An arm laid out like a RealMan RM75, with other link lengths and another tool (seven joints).
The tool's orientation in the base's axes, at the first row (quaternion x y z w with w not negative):
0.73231 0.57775 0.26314 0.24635
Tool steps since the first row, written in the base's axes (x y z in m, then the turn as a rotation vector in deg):
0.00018 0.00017 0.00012 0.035 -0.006 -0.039
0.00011 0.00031 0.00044 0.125 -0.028 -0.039
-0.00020 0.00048 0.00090 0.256 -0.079 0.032
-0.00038 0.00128 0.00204 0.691 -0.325 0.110
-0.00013 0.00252 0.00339 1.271 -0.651 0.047
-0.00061 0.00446 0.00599 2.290 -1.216 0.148
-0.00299 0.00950 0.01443 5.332 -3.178 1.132
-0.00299 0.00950 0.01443 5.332 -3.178 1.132
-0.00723 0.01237 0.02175 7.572 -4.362 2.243
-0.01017 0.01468 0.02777 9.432 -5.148 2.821
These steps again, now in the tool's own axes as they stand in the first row. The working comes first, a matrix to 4 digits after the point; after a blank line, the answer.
The tool's axes in the first row as the columns of a matrix, in the base's axes (used below as rounded here):
0.1939 0.7165 0.6701
0.9758 -0.2110 -0.0568
0.1007 0.6649 -0.7401

0.00021 0.00017 0.00002 -0.003 0.000 0.053
0.00037 0.00031 -0.00027 -0.007 0.070 0.114
0.00052 0.00035 -0.00083 -0.024 0.221 0.152
0.00138 0.00081 -0.00184 -0.172 0.637 0.400
0.00278 0.00163 -0.00274 -0.384 1.079 0.854
0.00484 0.00260 -0.00510 -0.728 1.996 1.494
0.01014 0.00545 -0.01322 -1.953 5.244 2.916
0.01014 0.00545 -0.01322 -1.953 5.244 2.916
0.01286 0.00667 -0.02164 -2.562 7.837 3.662
0.01515 0.00808 -0.02820 -2.910 9.720 4.525

